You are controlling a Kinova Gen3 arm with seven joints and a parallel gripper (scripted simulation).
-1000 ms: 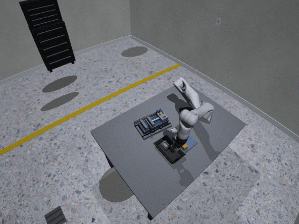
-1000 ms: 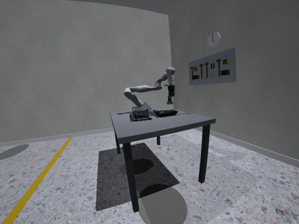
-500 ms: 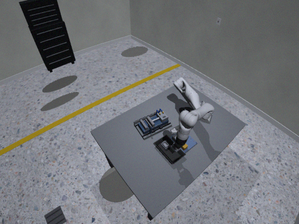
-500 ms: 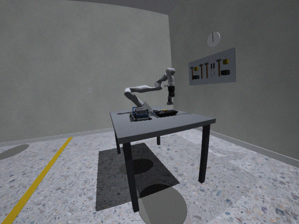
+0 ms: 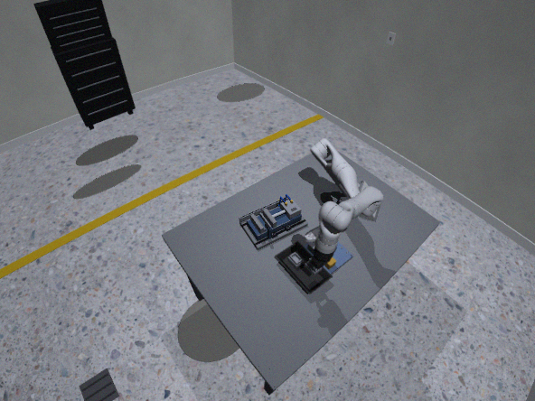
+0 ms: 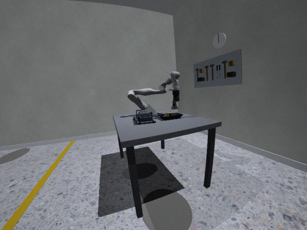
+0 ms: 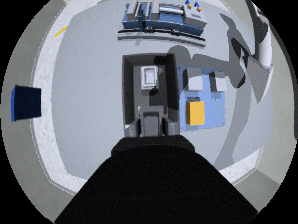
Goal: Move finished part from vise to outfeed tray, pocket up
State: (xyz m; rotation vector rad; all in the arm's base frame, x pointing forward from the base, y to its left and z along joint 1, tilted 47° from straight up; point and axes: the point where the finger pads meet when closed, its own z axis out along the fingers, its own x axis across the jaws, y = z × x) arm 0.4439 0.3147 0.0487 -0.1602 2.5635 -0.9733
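Right now my hand is 120 mm past the yellow block and 120 mm above it. Round my hand: vise (340 mm to the right, 100 mm below, 70 mm behind).
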